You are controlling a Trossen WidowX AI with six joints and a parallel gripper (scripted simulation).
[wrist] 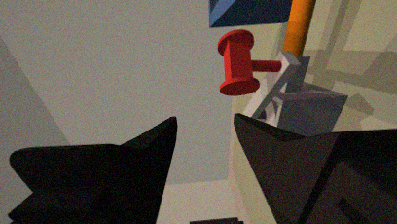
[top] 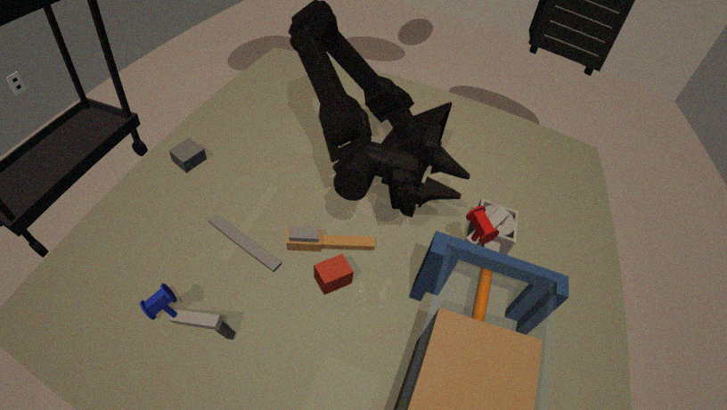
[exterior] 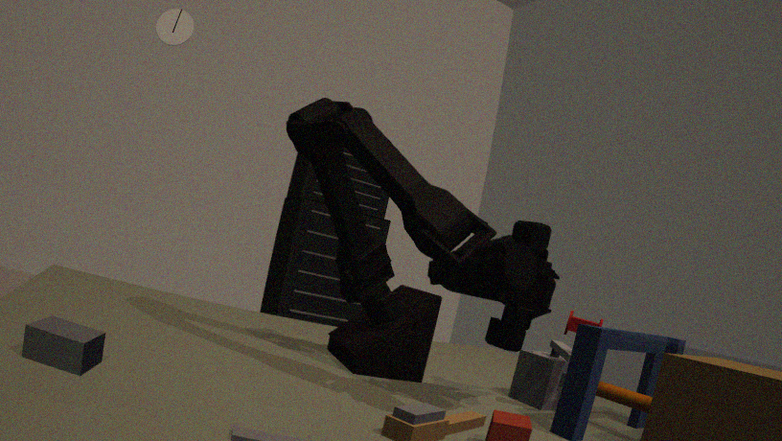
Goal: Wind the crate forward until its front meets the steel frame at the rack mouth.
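My gripper tip is 8 cm above the red-knobbed winch handle and 7 cm to the right of it. Round my gripper tip: grey winch 16 cm below, 10 cm to the left, 7 cm behind; then wooden brush 23 cm to the right, 18 cm below, 8 cm ahead; then red knob 6 cm below, 5 cm to the left, 3 cm ahead.
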